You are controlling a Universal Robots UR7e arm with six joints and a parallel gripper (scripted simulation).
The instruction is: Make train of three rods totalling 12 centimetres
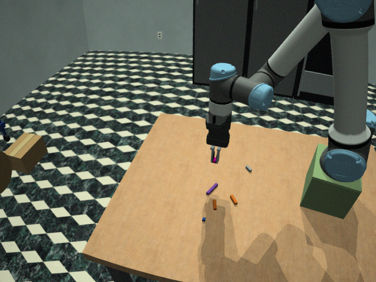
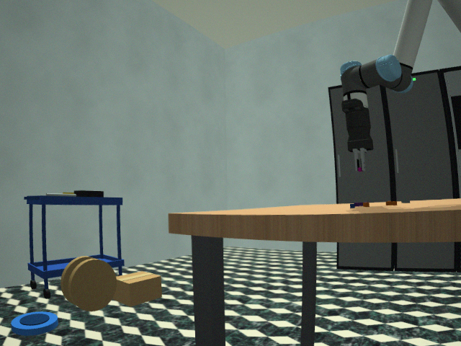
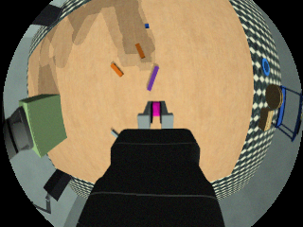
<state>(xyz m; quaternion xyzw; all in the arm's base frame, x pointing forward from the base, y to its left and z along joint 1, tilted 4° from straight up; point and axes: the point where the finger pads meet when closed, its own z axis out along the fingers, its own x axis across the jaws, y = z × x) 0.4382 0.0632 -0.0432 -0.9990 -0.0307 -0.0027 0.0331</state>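
Right now my hand is 1 cm past the purple rod, 4 cm to the right of it and 11 cm above it. The rest, counted from my hand: magenta rod (1 cm below); then small blue rod (3 cm behind, 19 cm to the left, 11 cm below); then grey rod (11 cm behind, 11 cm to the right, 11 cm below).
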